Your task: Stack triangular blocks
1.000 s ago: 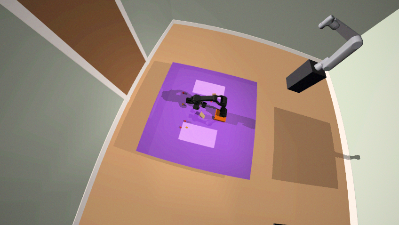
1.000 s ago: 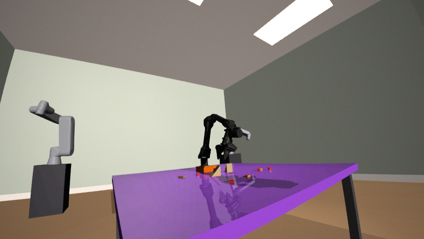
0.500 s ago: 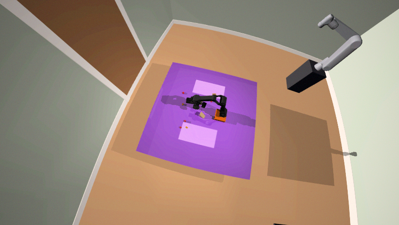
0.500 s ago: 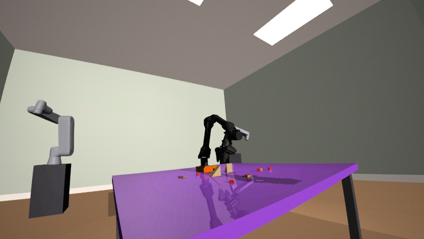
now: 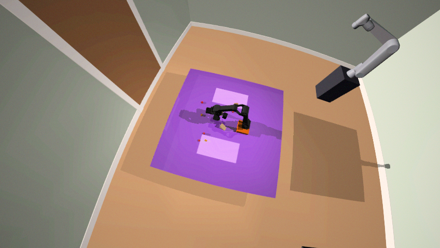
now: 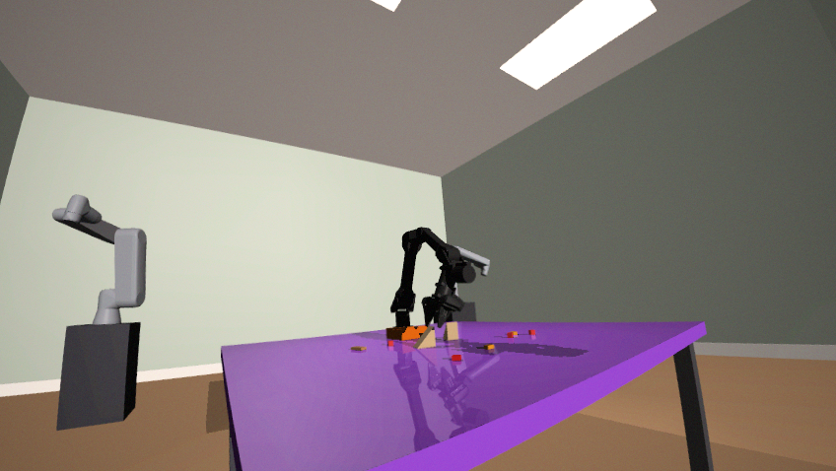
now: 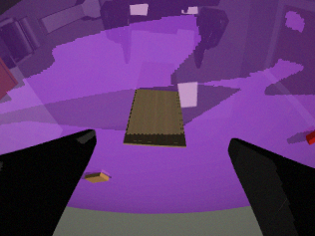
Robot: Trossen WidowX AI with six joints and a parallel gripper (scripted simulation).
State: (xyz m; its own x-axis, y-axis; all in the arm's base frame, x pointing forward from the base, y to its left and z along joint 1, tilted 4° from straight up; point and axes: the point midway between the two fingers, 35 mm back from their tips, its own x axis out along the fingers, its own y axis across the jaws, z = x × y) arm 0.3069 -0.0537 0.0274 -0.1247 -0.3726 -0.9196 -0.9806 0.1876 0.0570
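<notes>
The tan triangular block is 10 mm behind my gripper tip, 20 mm to the right of it and 40 mm below it.
</notes>
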